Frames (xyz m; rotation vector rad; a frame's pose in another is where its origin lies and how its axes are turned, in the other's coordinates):
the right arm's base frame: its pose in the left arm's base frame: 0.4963 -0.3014 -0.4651 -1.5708 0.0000 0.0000
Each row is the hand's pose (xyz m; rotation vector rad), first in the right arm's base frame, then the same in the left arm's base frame.
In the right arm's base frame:
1: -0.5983 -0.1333 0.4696 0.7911 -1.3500 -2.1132
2: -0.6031 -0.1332 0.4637 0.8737 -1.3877 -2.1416
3: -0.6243 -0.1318 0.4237 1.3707 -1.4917 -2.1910
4: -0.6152 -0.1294 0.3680 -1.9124 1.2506 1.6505
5: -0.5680 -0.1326 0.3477 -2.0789 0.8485 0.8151
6: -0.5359 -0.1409 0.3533 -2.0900 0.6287 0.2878
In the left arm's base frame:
1: -0.1020 0.1682 -0.3318 0.0680 -2.2953 -0.5058
2: -0.1068 0.1623 -0.3319 0.1728 -2.3054 -0.4925
3: -0.1280 0.1223 -0.3333 0.6849 -2.2221 -0.4219
4: -0.1189 0.0666 -0.3357 1.5137 -1.8518 -0.2553
5: -0.0717 0.0463 -0.3325 2.1956 -1.2082 0.0243
6: -0.0396 0.0519 -0.3242 2.4658 -0.7043 0.2620

